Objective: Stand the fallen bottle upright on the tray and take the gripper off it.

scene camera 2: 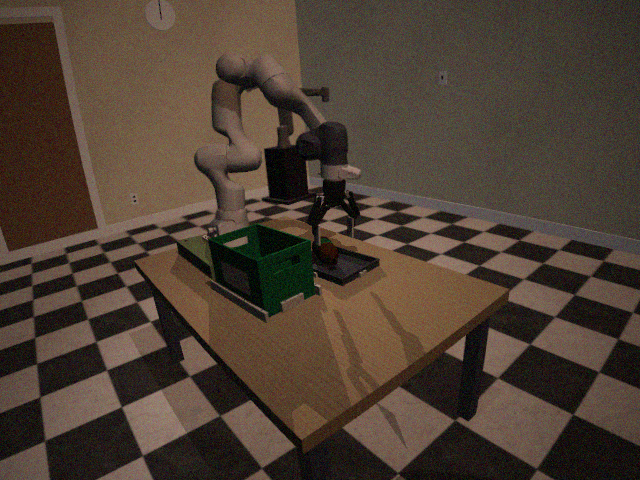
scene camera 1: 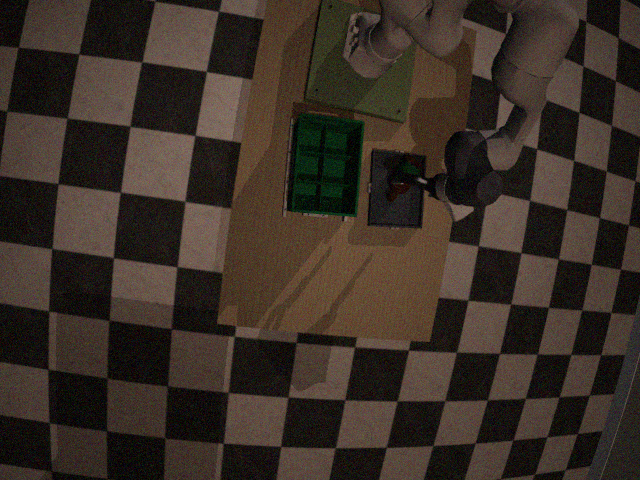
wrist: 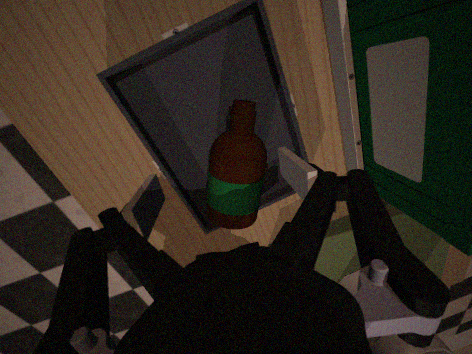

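The brown bottle (scene camera 1: 397, 190) (scene camera 2: 328, 252) (wrist: 238, 162) with a green label lies on its side on the dark tray (scene camera 1: 383, 212) (scene camera 2: 356, 268) (wrist: 192, 75). In the wrist view its neck points up the picture and its base is near the tray's lower edge. My gripper (scene camera 2: 333, 235) (wrist: 220, 173) is open and empty. In the wrist view its fingers appear on either side of the bottle's labelled lower part, with a gap on each side. In scene camera 1 the gripper partly covers the bottle. Their exact height above the tray is hard to tell.
A tall green crate (scene camera 1: 360, 170) (scene camera 2: 289, 279) (wrist: 450, 100) with compartments stands beside the tray, held by light rails. A green board (scene camera 1: 330, 77) (scene camera 2: 192, 252) (wrist: 334, 256) lies behind it, near the arm's base. The wooden table's (scene camera 1: 392, 289) (scene camera 2: 392, 330) edge runs close to the tray's other side.
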